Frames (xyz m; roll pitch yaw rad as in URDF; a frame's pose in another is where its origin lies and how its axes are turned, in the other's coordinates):
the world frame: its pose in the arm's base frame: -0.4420 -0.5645 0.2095 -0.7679 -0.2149 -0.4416
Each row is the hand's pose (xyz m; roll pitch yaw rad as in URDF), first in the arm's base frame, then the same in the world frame.
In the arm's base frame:
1: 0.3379 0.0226 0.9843 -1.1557 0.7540 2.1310
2: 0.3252 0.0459 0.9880 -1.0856 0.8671 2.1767
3: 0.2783 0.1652 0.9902 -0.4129 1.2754 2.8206
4: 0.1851 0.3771 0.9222 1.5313 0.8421 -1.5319
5: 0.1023 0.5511 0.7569 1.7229 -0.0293 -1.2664
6: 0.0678 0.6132 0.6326 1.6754 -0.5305 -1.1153
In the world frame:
1: 0.6089 0.1631 1.0751 -1.6860 0.1144 2.4202
2: 0.5888 0.1686 1.0919 -1.6547 0.2272 2.3875
3: 0.4980 0.2165 1.1687 -1.6190 0.7107 2.2676
4: 0.3127 0.3459 1.2531 -2.9454 1.3793 0.7315
5: 0.1317 0.5237 1.2446 2.1849 0.6353 -0.5895
6: 0.0488 0.6292 1.1948 2.1427 0.1219 -0.6885

